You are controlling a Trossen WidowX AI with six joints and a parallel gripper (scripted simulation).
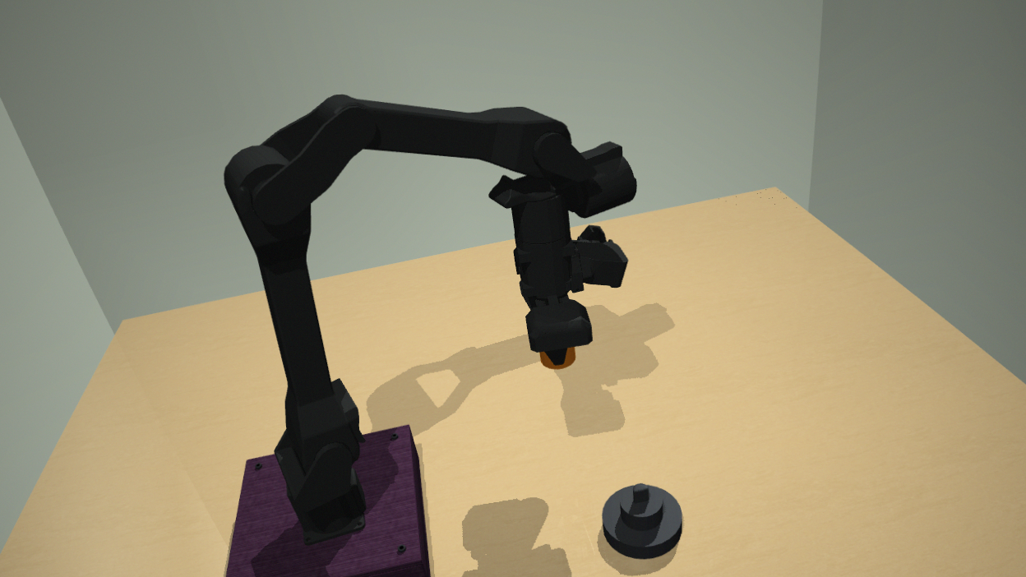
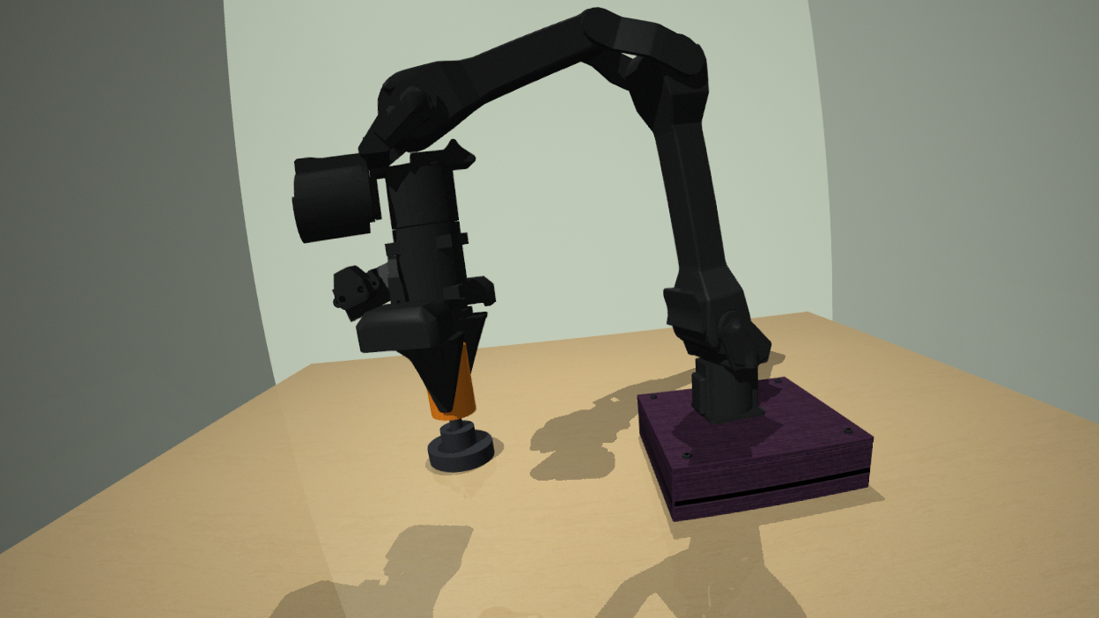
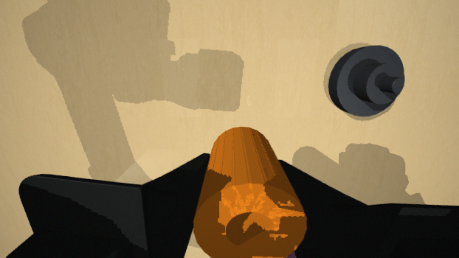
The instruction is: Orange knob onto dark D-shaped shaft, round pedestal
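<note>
My gripper tip is 16 cm to the left of the round pedestal, 10 cm above it and 3 cm short of it. Round my gripper tip: orange knob: 2 cm above.
</note>
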